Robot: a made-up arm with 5 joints. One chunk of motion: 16 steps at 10 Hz.
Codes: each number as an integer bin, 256 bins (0 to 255) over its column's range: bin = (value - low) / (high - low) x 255, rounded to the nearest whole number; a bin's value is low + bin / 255 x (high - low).
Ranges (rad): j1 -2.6..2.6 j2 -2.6..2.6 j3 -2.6..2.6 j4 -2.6..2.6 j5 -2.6..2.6
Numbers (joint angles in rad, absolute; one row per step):
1: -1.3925 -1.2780 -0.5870 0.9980 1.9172
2: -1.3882 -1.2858 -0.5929 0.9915 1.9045
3: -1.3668 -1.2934 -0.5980 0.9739 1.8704
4: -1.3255 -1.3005 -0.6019 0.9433 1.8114
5: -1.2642 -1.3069 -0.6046 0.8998 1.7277
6: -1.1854 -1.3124 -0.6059 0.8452 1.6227
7: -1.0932 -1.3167 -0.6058 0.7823 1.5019
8: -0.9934 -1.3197 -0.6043 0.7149 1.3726
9: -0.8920 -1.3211 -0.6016 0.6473 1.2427
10: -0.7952 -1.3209 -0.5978 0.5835 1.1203
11: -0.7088 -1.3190 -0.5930 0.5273 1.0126
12: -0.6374 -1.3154 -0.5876 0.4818 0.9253
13: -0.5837 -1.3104 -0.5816 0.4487 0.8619
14: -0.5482 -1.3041 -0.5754 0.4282 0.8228
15: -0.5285 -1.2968 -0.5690 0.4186 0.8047
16: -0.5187 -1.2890 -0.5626 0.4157 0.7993
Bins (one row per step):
1: 59 65 99 176 222
2: 59 64 98 176 221
3: 60 64 98 175 219
4: 62 64 98 174 216
5: 66 63 98 172 212
6: 69 63 98 169 207
7: 74 63 98 166 201
8: 79 63 98 163 195
9: 84 63 98 159 188
10: 89 63 98 156 182
11: 93 63 98 153 177
12: 96 63 99 151 173
13: 99 63 99 150 170
14: 101 64 99 148 168
15: 102 64 100 148 167
16: 102 64 100 148 167

